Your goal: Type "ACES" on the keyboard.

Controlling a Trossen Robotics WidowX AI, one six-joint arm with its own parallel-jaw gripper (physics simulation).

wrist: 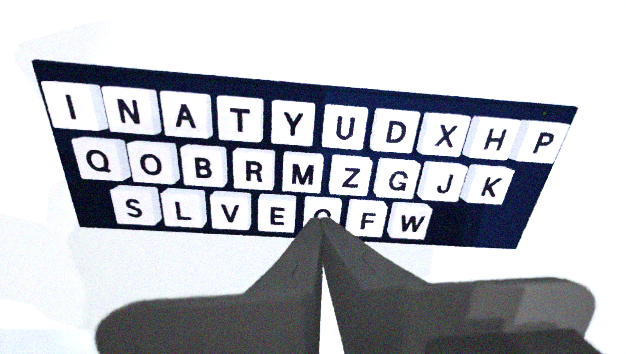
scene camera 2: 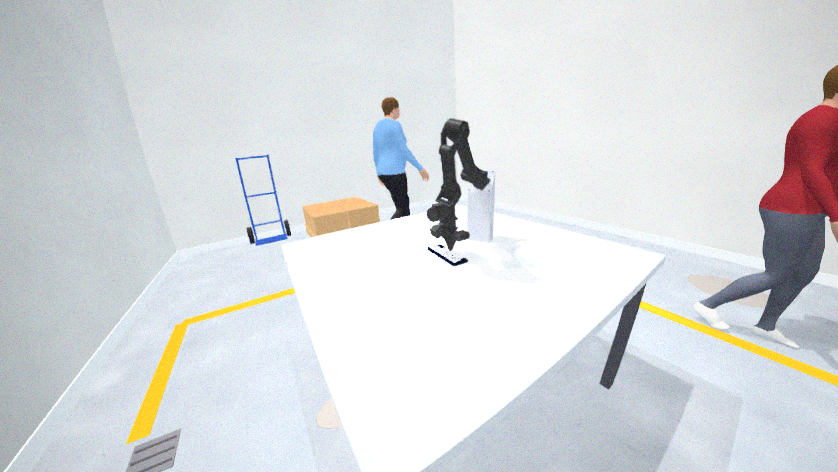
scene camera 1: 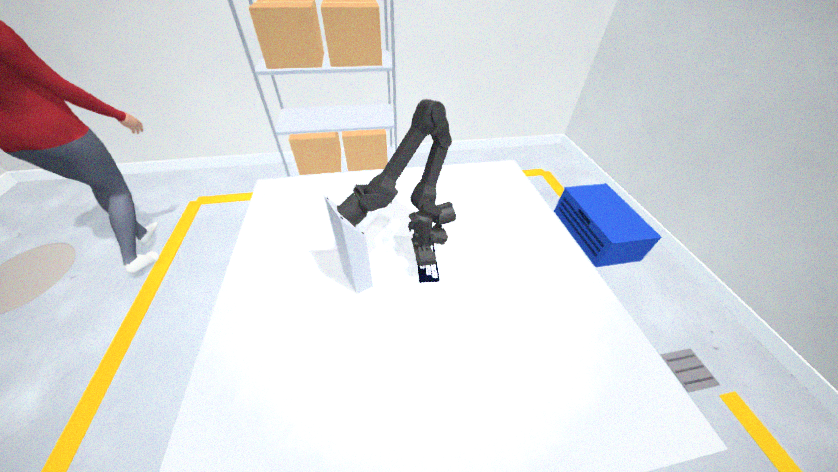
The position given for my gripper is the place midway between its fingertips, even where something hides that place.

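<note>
My gripper point(scene camera 1: 419, 257), also in wrist view point(wrist: 319, 226). Key point(wrist: 185, 114), seen.
</note>
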